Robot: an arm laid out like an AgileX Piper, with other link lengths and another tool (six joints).
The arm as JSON. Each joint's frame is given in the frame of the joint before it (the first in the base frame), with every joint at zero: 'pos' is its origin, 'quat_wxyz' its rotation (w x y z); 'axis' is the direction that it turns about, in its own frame. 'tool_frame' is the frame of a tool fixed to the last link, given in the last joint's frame.
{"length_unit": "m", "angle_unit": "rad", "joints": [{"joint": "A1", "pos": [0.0, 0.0, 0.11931], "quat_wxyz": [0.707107, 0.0, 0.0, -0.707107], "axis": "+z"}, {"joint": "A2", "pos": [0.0, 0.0, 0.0], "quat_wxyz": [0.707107, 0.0, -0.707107, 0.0], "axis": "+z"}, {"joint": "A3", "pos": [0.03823, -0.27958, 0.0], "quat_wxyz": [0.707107, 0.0, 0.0, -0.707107], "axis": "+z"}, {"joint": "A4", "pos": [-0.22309, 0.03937, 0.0], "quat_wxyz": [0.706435, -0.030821, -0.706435, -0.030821], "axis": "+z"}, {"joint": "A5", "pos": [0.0, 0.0, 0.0], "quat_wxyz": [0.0, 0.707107, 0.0, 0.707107], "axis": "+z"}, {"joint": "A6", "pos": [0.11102, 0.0, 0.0], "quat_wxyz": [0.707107, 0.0, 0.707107, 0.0], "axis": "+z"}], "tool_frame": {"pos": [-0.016, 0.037, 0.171], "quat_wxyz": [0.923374, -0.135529, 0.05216, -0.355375]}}
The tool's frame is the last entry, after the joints.
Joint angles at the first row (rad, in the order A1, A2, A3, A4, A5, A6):
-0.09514, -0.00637, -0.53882, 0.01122, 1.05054, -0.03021
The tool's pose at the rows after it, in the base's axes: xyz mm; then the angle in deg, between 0 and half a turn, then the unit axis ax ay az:
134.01 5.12 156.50 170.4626 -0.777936 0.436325 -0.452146
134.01 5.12 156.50 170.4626 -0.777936 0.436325 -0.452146
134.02 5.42 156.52 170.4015 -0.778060 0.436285 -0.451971
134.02 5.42 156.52 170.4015 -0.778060 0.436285 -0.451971
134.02 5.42 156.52 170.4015 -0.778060 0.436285 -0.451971
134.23 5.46 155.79 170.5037 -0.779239 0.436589 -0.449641
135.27 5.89 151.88 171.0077 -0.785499 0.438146 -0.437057
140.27 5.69 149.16 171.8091 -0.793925 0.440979 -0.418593
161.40 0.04 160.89 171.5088 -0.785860 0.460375 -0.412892
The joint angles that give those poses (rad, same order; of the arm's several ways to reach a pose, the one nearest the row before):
-0.09514, -0.00636, -0.53881, 0.01122, 1.05052, -0.03021
-0.09514, -0.00636, -0.53881, 0.01122, 1.05052, -0.03021
-0.09511, -0.00637, -0.53883, 0.01233, 1.05055, -0.03018
-0.09511, -0.00637, -0.53883, 0.01233, 1.05055, -0.03018
-0.09511, -0.00637, -0.53883, 0.01233, 1.05055, -0.03018
-0.09511, -0.00082, -0.53883, 0.01256, 1.05053, -0.03018
-0.09514, 0.02862, -0.53882, 0.01459, 1.05054, -0.03021
-0.09513, 0.09436, -0.54406, 0.01555, 1.03317, -0.02886
-0.09507, 0.21166, -0.56028, -0.00583, 0.93711, 0.02209

